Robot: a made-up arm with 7 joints. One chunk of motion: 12 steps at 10 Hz.
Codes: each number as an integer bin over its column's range. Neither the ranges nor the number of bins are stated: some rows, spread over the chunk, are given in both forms.
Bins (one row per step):
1: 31 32 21 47 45 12 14
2: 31 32 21 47 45 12 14
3: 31 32 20 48 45 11 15
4: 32 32 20 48 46 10 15
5: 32 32 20 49 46 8 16
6: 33 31 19 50 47 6 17
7: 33 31 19 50 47 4 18
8: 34 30 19 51 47 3 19
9: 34 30 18 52 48 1 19
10: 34 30 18 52 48 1 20
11: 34 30 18 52 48 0 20
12: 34 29 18 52 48 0 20
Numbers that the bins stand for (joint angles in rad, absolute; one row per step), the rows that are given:
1: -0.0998 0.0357 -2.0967 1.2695 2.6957 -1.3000 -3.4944
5: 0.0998 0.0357 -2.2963 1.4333 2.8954 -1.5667 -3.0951
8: 0.4992 -0.1071 -2.4960 1.5971 3.0951 -1.9000 -2.4960
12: 0.4992 -0.1786 -2.6957 1.6790 3.2948 -2.1000 -2.2963
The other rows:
2: -0.0998 0.0357 -2.0967 1.2695 2.6957 -1.3000 -3.4944
3: -0.0998 0.0357 -2.2963 1.3514 2.6957 -1.3667 -3.2948
4: 0.0998 0.0357 -2.2963 1.3514 2.8954 -1.4333 -3.2948
6: 0.2995 -0.0357 -2.4960 1.5152 3.0951 -1.7000 -2.8954
7: 0.2995 -0.0357 -2.4960 1.5152 3.0951 -1.8333 -2.6957
9: 0.4992 -0.1071 -2.6957 1.6790 3.2948 -2.0333 -2.4960
10: 0.4992 -0.1071 -2.6957 1.6790 3.2948 -2.0333 -2.2963
11: 0.4992 -0.1071 -2.6957 1.6790 3.2948 -2.1000 -2.2963

